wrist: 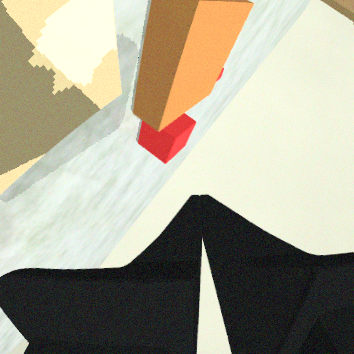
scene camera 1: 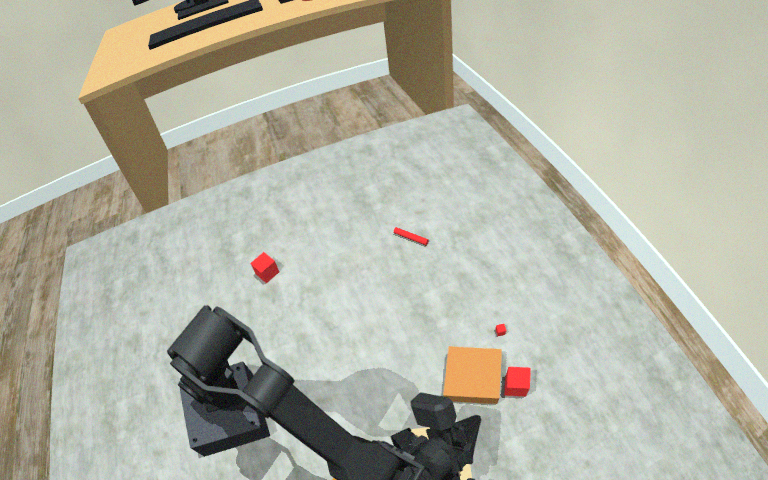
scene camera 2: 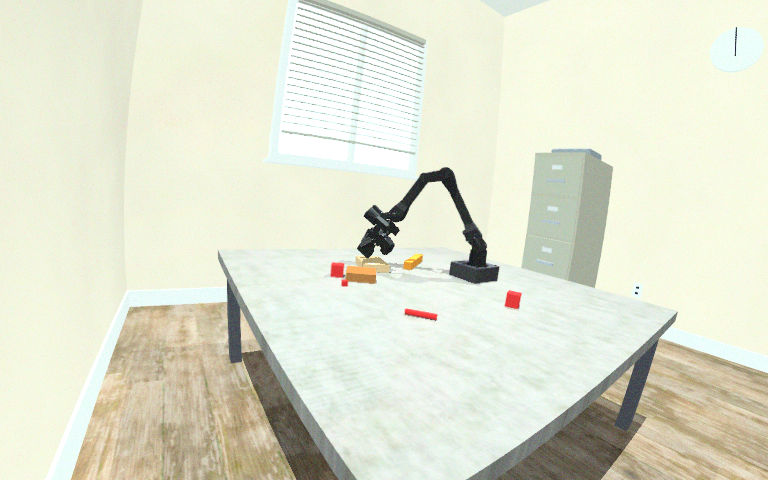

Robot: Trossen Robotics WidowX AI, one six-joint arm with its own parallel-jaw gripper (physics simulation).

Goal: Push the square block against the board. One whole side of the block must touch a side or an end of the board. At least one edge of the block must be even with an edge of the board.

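Places are measured from the arm's base along level axes (x ahead, y left, z up), in millimetres.
Pixels of known places: gripper, fingertip midpoint: (wrist: 198, 202) (scene camera 1: 478, 416) (scene camera 2: 360, 246); arm's base, link origin: (scene camera 2: 477, 265).
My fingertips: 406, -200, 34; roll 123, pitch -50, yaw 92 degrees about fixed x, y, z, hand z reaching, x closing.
Observation:
Ahead of a thing's pixels: the offset from my fingertips to its top centre, as dx, dy, dz.
The square block @(+39, +99, -61) (scene camera 1: 472, 374) (scene camera 2: 360, 275) (wrist: 192, 55) is orange and lies flat on the table. The board @(-81, -47, -61) (scene camera 1: 466, 472) (scene camera 2: 382, 267) (wrist: 30, 125) is pale wood. It lies behind the block in the scene camera 2 view and fills the upper left of the wrist view. A strip of shaded table shows between block and board in the wrist view. The arm hides most of the board in the scene camera 1 view. My gripper (scene camera 2: 376, 249) (wrist: 198, 202) is shut and empty, above the board area in the scene camera 2 view. Its fingertips are hidden in the scene camera 1 view.
A red cube @(+105, +52, -50) (scene camera 1: 517, 382) (scene camera 2: 337, 269) (wrist: 167, 140) is close beside the block. A tiny red cube @(+128, +167, -74) (scene camera 1: 500, 330) (scene camera 2: 344, 283) lies nearby. A yellow-orange bar @(-295, -62, -59) (scene camera 2: 413, 261) lies between board and arm base. Another red cube @(-274, +487, -50) (scene camera 1: 265, 267) (scene camera 2: 513, 300) and a red rod @(+52, +457, -76) (scene camera 1: 411, 236) (scene camera 2: 420, 314) lie farther off.

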